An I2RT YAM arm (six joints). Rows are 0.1 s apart.
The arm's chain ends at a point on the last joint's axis. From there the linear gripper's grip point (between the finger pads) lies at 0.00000 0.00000 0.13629 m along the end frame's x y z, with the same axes.
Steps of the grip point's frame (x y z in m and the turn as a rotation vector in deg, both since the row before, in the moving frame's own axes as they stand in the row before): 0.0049, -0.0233, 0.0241, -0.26, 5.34, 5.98; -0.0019, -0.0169, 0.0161, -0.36, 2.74, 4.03; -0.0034, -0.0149, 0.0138, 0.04, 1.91, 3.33; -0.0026, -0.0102, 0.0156, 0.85, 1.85, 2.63; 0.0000, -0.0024, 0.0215, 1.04, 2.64, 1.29; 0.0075, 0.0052, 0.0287, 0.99, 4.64, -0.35; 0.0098, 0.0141, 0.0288, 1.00, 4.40, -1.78; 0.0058, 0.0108, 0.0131, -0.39, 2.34, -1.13; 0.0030, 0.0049, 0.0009, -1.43, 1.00, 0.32; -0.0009, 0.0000, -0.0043, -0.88, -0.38, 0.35; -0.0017, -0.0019, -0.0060, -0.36, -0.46, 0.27
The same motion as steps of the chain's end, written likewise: -0.0077, -0.0246, 0.0247, -0.26, 5.34, 5.98; -0.0084, -0.0180, 0.0163, -0.36, 2.74, 4.03; -0.0079, -0.0149, 0.0139, 0.04, 1.91, 3.33; -0.0070, -0.0083, 0.0157, 0.85, 1.85, 2.63; -0.0063, 0.0000, 0.0217, 1.04, 2.64, 1.29; -0.0035, 0.0076, 0.0292, 0.99, 4.64, -0.35; -0.0006, 0.0166, 0.0292, 1.00, 4.40, -1.78; 0.0002, 0.0099, 0.0132, -0.39, 2.34, -1.13; 0.0006, 0.0015, 0.0010, -1.43, 1.00, 0.32; 0.0000, -0.0021, -0.0043, -0.88, -0.38, 0.35; -0.0006, -0.0028, -0.0060, -0.36, -0.46, 0.27
